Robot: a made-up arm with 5 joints.
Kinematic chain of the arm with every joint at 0, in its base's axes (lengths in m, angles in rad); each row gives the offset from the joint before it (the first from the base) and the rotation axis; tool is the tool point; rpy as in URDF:
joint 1: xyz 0 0 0.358 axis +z
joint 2: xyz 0 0 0 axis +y
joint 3: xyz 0.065 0 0.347 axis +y
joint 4: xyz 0.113 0 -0.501 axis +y
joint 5: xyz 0.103 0 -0.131 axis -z
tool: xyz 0 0 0 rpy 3.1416 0 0
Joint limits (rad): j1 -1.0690..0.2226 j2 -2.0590..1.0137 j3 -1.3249..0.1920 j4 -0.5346..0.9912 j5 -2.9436..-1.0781
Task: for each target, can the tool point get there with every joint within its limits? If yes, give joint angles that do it. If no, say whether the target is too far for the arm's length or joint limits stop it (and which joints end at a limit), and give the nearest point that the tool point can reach.
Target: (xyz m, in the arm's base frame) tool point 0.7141 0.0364 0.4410
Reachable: yes | joints 0.0509 0.0748 -0.9647 0.1698 -2.7179
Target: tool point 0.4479 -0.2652 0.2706
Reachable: yes | joints -0.5347 -0.1528 -0.5657 0.7838 -2.3337
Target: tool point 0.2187 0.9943 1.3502
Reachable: no: too far | nearest point -0.2455 0.4475 1.0187 | short by 0.790 m
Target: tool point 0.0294 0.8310 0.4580
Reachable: no: joint limits stop it (at a limit: joint 1, joint 2, joint 3, joint 4) | nearest point -0.3522 0.6419 0.7331 | short by 0.507 m
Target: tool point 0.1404 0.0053 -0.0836
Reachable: yes | joints 0.0379 0.7068 -0.2276 0.2085 -1.3057
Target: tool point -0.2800 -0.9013 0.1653
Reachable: no: joint limits stop it (at a limit: joint 1) | nearest point 0.3153 -0.5747 0.1653 | short by 0.679 m
